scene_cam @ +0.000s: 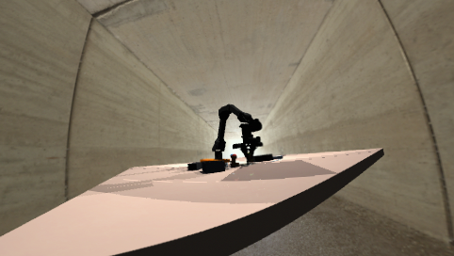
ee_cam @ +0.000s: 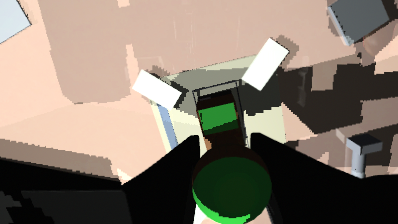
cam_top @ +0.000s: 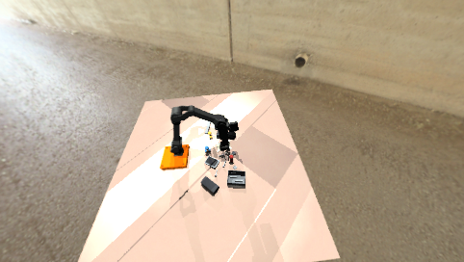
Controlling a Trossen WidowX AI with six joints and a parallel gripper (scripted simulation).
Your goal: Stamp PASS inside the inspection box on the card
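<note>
My gripper tip is right at the green-knobbed pass stamp. The rest, counted from my gripper tip: blue-topped stamp 13 cm behind, 3 cm to the right; then card 2 cm behind, 2 cm below; then red-topped stamp 3 cm ahead, 13 cm to the right.
</note>
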